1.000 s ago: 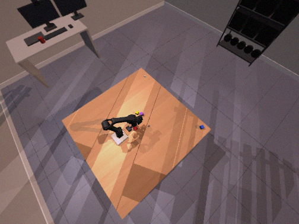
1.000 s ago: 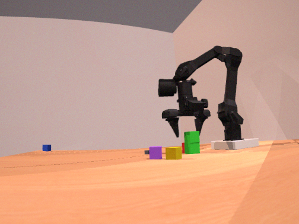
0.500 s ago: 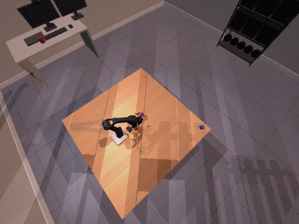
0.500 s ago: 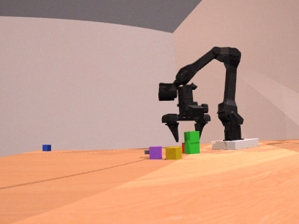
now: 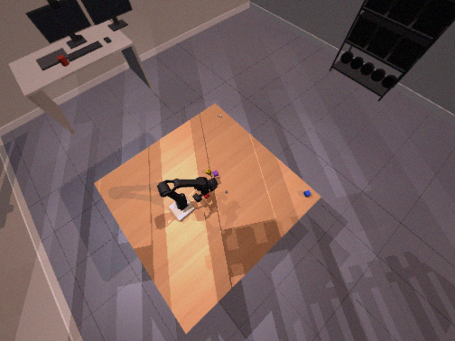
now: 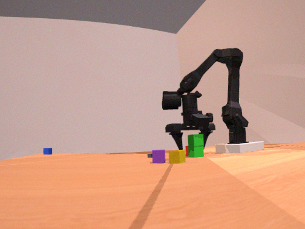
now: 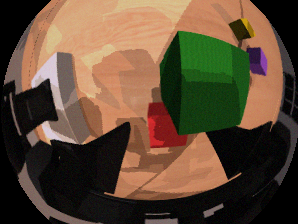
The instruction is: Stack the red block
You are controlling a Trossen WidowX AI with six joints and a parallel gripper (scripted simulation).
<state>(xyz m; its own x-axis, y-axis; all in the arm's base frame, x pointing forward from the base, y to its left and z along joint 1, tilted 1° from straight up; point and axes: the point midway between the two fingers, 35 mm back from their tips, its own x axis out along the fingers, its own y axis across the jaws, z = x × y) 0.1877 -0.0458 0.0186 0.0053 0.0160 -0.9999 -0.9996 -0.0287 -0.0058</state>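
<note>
My gripper tip is now right at the red block. Round my gripper tip: yellow block 150 mm to the left, 130 mm ahead; then purple block 170 mm ahead, 100 mm to the left; then small grey cube 140 mm ahead, 80 mm to the right, 10 mm below.
</note>
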